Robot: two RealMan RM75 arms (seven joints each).
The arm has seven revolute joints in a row. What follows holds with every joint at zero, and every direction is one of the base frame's. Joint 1 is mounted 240.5 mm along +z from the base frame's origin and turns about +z. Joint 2 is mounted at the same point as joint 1 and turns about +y. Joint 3 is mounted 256 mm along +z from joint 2 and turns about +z. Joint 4 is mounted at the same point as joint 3 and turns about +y. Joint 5 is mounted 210 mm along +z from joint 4 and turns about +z. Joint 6 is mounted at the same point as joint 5 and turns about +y. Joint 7 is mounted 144 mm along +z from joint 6 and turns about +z. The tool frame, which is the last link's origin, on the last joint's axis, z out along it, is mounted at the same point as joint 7; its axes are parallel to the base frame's.
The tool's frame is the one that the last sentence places.
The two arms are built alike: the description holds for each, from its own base.
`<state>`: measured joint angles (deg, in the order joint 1, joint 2, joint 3, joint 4, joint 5, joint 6, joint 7); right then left.
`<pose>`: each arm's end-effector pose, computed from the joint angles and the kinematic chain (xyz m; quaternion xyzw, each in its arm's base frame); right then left.
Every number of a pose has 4 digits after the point. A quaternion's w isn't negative.
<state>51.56 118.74 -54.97 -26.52 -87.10 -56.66 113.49 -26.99 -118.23 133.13 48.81 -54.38 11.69 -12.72</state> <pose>0.1325 0.4550 -0.0242 -0.7997 0.4498 0.3684 0.1496 -0.2018 0.3465 -0.1345 -0.7646 -0.4892 -0.2570 0.3317</pose>
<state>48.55 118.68 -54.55 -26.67 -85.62 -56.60 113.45 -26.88 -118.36 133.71 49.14 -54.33 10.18 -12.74</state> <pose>0.1544 0.4497 -0.0199 -0.7797 0.4726 0.3781 0.1605 -0.2018 0.3417 -0.1396 -0.7698 -0.4929 -0.2454 0.3228</pose>
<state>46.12 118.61 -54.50 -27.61 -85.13 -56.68 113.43 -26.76 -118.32 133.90 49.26 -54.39 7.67 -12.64</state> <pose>0.1698 0.4451 -0.0153 -0.7697 0.4825 0.3815 0.1709 -0.2057 0.3374 -0.1438 -0.7741 -0.5005 -0.2258 0.3151</pose>
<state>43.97 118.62 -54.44 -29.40 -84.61 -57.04 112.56 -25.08 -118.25 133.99 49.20 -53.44 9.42 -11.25</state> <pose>0.1794 0.4415 -0.0084 -0.7670 0.4780 0.3870 0.1828 -0.2134 0.3334 -0.1412 -0.7754 -0.4901 -0.2270 0.3273</pose>
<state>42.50 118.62 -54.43 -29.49 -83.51 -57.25 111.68 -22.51 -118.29 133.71 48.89 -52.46 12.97 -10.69</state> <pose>0.1888 0.4374 -0.0064 -0.7605 0.4822 0.3919 0.1887 -0.2245 0.3289 -0.1351 -0.7646 -0.4867 -0.2410 0.3470</pose>
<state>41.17 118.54 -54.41 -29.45 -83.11 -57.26 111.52 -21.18 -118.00 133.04 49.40 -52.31 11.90 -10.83</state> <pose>0.1988 0.4334 -0.0052 -0.7537 0.4904 0.3922 0.1941 -0.2325 0.3254 -0.1329 -0.7579 -0.4986 -0.2344 0.3494</pose>
